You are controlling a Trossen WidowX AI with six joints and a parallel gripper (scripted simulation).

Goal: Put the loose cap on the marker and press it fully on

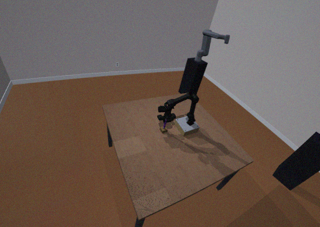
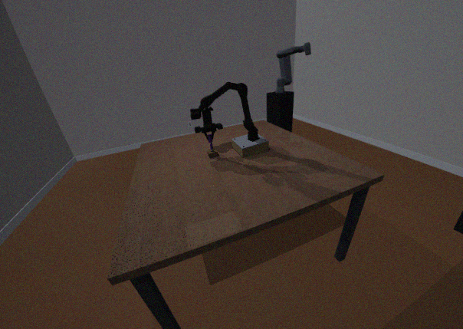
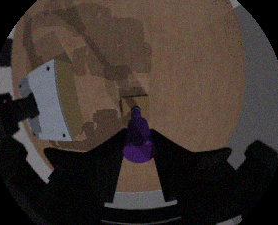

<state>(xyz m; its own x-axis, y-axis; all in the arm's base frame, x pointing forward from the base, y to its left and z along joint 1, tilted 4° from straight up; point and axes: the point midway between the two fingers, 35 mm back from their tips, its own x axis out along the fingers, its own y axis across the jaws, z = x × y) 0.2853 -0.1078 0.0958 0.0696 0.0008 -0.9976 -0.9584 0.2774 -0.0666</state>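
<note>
Now: the holder block 110 mm below my gripper tip. Round my gripper tip: purple cap: 10 mm above.
</note>
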